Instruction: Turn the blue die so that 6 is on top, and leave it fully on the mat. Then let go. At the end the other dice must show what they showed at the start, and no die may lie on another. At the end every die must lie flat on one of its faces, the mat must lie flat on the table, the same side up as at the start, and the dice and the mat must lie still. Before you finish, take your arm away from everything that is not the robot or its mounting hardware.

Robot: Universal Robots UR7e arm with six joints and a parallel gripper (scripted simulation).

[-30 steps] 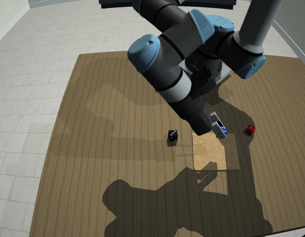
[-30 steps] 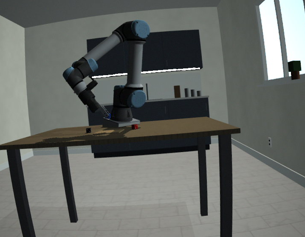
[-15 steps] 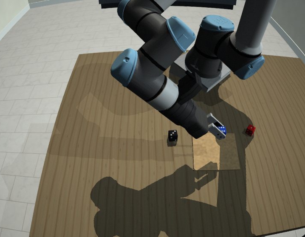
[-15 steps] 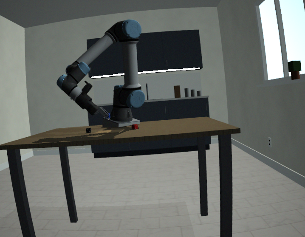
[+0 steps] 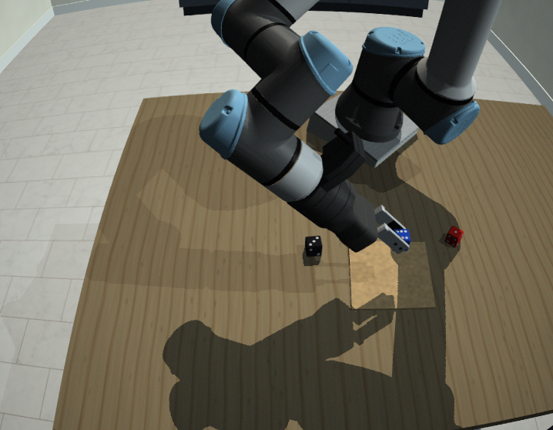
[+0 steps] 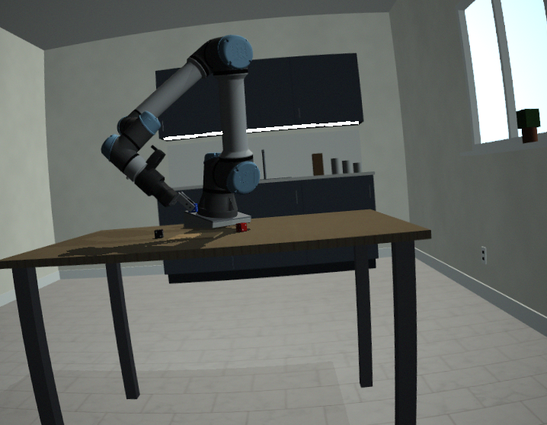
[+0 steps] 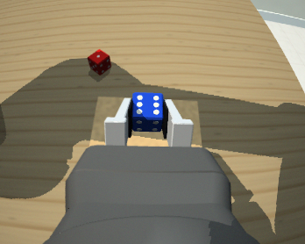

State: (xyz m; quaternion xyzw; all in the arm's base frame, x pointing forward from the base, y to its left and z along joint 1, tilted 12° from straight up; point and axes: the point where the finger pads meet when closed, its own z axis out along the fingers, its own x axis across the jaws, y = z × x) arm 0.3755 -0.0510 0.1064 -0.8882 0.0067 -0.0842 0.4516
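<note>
My hand is 90 mm above the tan mat and 10 mm to the right of it. Also, from my hand: blue die 10 mm to the left, 10 mm below; then black die 120 mm to the right, 80 mm below, 60 mm behind; then red die 140 mm to the left, 80 mm below, 60 mm behind.
</note>
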